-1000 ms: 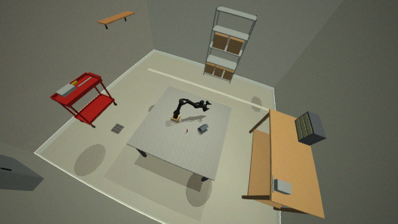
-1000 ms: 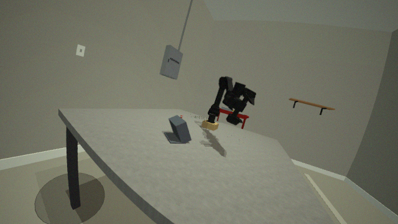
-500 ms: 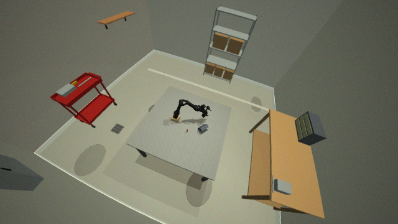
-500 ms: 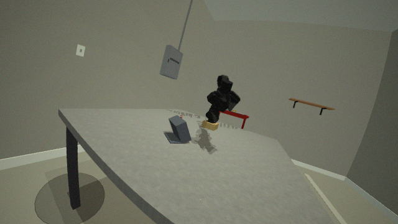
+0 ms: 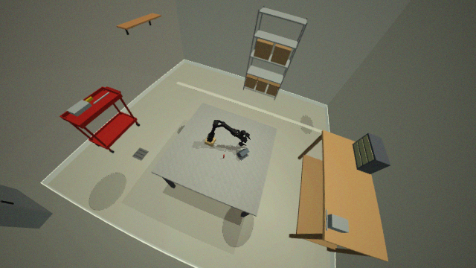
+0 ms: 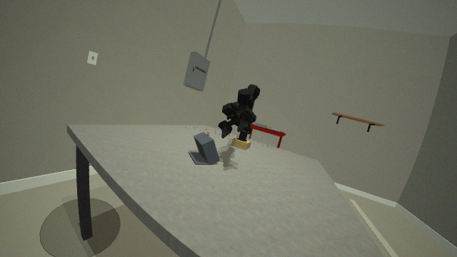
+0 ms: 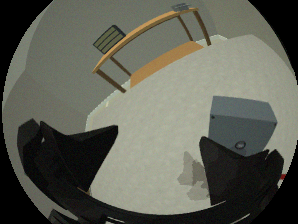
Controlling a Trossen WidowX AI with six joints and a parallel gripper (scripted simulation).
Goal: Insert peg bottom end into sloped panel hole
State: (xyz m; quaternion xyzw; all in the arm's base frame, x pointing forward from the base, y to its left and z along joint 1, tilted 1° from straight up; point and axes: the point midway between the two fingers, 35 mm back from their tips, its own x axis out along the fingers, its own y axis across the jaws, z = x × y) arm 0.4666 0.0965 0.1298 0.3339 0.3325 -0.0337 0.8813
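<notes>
My gripper tip is 25 cm to the left of the red round peg, 23 cm past it and 10 cm above it. The rest, counted from my gripper tip: grey sloped panel: 11 cm to the right, 10 cm below, 2 cm behind.
</notes>
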